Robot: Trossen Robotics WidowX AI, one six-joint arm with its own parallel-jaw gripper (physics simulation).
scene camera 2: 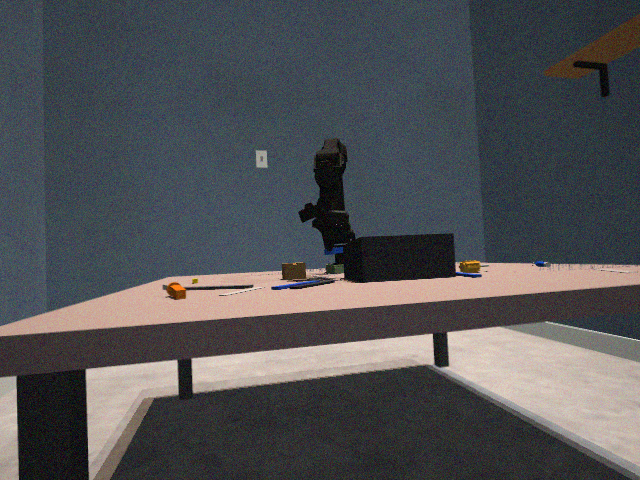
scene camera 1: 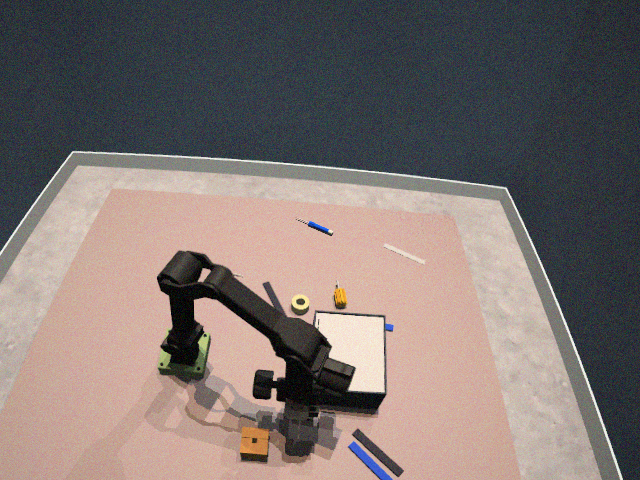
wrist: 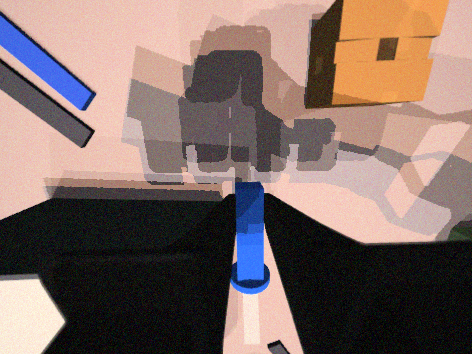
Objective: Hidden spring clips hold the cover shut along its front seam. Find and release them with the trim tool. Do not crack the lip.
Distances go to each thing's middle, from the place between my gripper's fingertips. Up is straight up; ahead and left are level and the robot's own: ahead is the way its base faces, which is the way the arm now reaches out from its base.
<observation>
My hand is 4 cm to the right of the blue trim tool (wrist: 250, 275) and 1 cm below it. From my hand the other things lie so: orange block (scene camera 1: 254, 444) 8 cm behind, 9 cm to the right, 5 cm below; cover (scene camera 1: 358, 341) 11 cm ahead, 14 cm to the left, 1 cm above.
</observation>
